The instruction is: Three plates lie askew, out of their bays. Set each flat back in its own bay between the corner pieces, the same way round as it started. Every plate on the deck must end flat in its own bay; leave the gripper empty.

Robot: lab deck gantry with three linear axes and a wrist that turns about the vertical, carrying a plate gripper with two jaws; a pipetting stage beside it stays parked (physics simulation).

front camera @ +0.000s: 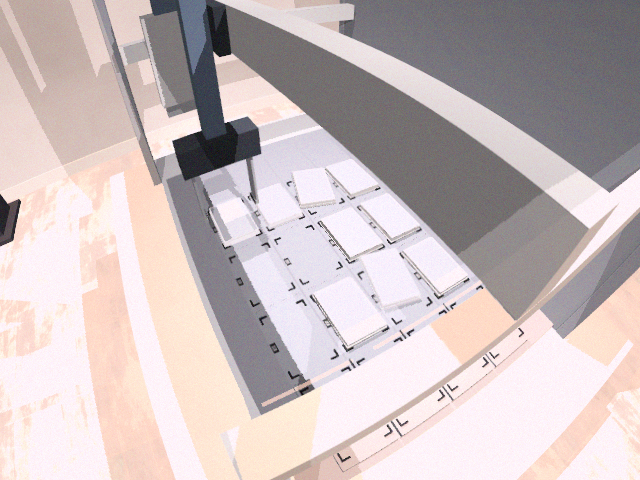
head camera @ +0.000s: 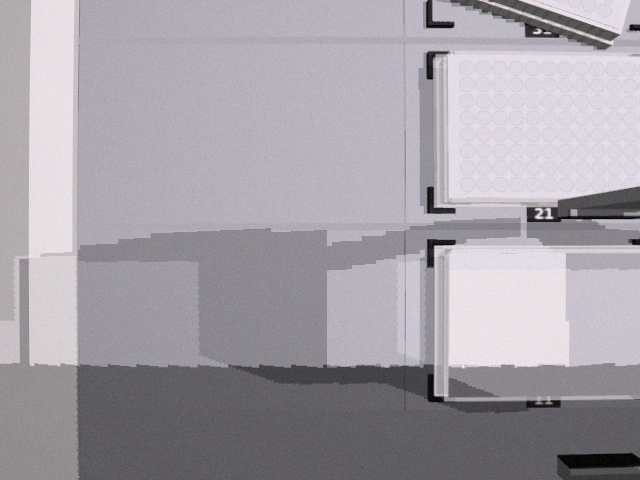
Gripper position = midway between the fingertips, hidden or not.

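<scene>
Grey wall panel [front camera: 560,79] visible. Gripper [head camera: 595,337] visible; the front camera view likewise shows the gripper [front camera: 230,208].
</scene>
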